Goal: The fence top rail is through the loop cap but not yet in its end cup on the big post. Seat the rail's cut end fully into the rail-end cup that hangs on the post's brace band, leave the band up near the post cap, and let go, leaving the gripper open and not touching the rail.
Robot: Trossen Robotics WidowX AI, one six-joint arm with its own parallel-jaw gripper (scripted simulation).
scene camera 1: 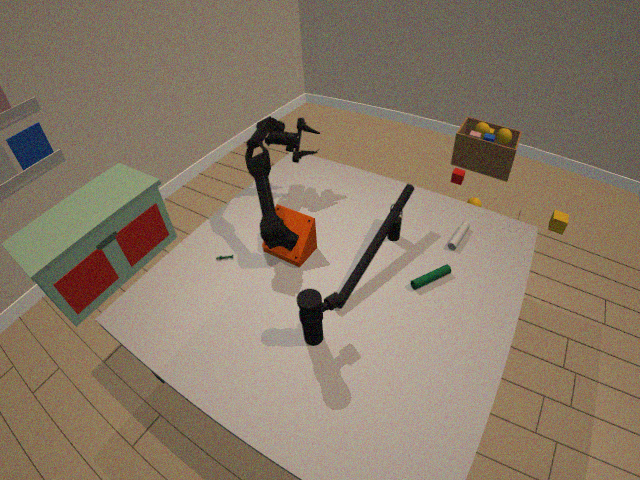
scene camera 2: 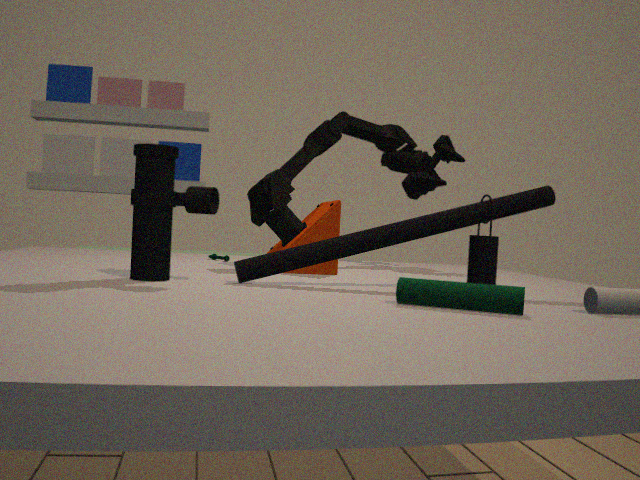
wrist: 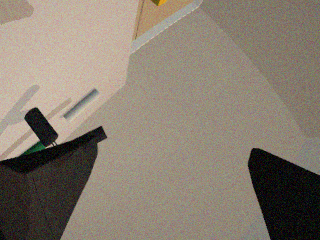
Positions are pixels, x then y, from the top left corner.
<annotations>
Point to a big post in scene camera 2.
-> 151,235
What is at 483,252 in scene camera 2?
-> A small post.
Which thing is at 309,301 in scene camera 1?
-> A big post.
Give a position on a green cylinder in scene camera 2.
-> At 493,298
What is my gripper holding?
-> Nothing.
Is my gripper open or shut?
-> Open.
</annotations>
